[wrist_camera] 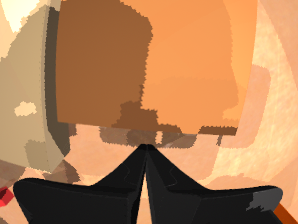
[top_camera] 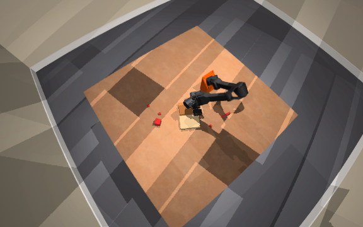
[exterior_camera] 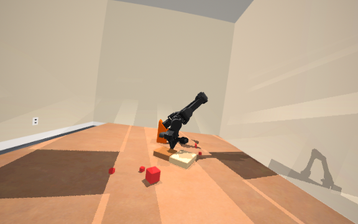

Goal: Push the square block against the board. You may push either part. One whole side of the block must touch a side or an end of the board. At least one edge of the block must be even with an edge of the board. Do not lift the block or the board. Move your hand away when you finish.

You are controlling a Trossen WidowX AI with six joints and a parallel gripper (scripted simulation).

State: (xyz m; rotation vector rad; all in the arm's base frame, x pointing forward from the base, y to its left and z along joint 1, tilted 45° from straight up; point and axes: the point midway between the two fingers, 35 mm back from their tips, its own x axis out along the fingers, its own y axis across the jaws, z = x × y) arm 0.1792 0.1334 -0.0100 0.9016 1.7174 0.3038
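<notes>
The brown square block lies 70 mm ahead of my gripper tip, 30 mm to the right of it and 10 mm above it. Round my gripper tip: red stick (180 mm to the left, 170 mm behind); cream board (100 mm ahead, 70 mm to the left, 10 mm above).
</notes>
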